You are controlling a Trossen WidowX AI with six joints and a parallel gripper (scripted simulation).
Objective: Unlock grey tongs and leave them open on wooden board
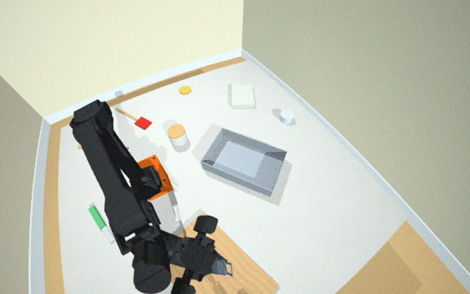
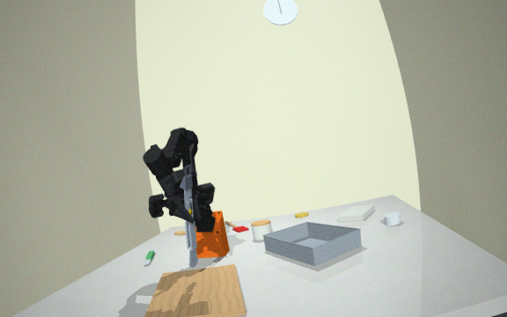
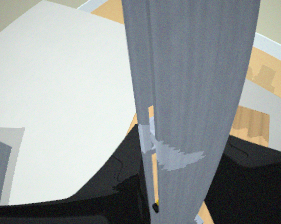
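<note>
Right now my gripper tip is 50 mm past the wooden board and 200 mm above it. From my gripper tip the other things lie so: red spatula: 180 mm behind, 830 mm to the left, 200 mm below; then grey roasting tin: 230 mm ahead, 340 mm to the left, 180 mm below; then white block: 420 mm ahead, 730 mm to the left, 190 mm below.
</note>
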